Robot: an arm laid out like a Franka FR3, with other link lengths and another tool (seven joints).
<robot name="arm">
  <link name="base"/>
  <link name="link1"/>
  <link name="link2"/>
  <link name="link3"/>
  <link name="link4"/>
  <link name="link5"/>
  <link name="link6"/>
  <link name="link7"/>
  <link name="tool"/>
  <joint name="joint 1" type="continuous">
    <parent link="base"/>
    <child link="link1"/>
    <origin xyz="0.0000 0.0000 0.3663" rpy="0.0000 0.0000 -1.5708"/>
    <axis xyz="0 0 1"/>
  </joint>
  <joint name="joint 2" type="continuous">
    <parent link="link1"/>
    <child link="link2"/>
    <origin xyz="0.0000 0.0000 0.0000" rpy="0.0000 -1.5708 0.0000"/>
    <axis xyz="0 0 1"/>
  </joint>
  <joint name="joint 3" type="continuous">
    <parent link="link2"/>
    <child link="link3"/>
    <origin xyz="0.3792 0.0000 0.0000" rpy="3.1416 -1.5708 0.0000"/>
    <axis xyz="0 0 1"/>
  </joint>
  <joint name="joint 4" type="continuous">
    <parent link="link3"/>
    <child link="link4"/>
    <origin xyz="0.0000 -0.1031 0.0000" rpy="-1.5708 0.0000 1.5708"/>
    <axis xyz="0 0 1"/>
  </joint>
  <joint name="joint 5" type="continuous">
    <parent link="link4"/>
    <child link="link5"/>
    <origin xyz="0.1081 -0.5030 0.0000" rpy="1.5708 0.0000 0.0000"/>
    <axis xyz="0 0 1"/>
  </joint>
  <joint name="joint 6" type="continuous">
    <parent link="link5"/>
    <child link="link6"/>
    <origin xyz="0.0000 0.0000 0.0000" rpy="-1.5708 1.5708 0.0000"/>
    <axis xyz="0 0 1"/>
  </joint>
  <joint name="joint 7" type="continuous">
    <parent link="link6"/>
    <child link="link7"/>
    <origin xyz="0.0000 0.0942 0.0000" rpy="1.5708 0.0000 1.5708"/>
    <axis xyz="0 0 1"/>
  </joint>
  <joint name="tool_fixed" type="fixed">
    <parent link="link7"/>
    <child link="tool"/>
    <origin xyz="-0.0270 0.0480 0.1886" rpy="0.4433 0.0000 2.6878"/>
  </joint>
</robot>
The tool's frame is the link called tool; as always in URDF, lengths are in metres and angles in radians. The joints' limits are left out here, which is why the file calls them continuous.
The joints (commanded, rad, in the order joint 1, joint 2, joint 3, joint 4, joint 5, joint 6, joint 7), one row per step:
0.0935, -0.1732, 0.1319, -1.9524, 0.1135, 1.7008, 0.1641
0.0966, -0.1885, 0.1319, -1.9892, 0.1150, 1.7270, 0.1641
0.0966, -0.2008, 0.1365, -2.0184, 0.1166, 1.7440, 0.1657
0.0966, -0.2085, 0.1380, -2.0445, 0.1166, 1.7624, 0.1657
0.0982, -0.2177, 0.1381, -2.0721, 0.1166, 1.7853, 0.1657
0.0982, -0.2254, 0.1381, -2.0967, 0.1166, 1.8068, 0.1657
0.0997, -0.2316, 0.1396, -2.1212, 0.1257, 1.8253, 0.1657
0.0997, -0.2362, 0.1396, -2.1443, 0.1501, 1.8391, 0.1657
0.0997, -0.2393, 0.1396, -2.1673, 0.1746, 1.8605, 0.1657
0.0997, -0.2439, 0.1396, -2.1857, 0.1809, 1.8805, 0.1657
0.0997, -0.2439, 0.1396, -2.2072, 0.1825, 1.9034, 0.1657
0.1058, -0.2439, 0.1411, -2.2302, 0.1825, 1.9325, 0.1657
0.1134, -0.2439, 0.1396, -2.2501, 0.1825, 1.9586, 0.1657
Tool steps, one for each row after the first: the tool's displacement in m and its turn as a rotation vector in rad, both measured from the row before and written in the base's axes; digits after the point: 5 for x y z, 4 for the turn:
-0.00546, 0.00057, -0.01040, -0.0001, -0.0046, -0.0004
-0.00559, 0.00165, -0.00844, -0.0016, 0.0000, 0.0003
-0.00351, -0.00031, -0.00929, -0.0019, -0.0003, -0.0008
-0.00342, -0.00028, -0.00905, -0.0009, -0.0047, -0.0010
-0.00273, -0.00114, -0.00832, -0.0007, -0.0047, -0.0025
-0.00396, 0.00193, -0.00952, 0.0066, 0.0015, -0.0021
-0.00481, 0.00260, -0.01018, 0.0202, 0.0095, -0.0100
-0.00329, 0.00274, -0.01052, 0.0212, 0.0035, -0.0117
-0.00186, -0.00002, -0.00680, 0.0053, -0.0049, -0.0055
-0.00157, -0.00097, -0.01084, 0.0002, -0.0012, -0.0044
-0.00190, 0.00288, -0.01132, -0.0010, -0.0061, 0.0029
-0.00163, 0.00216, -0.00965, -0.0001, -0.0062, 0.0020

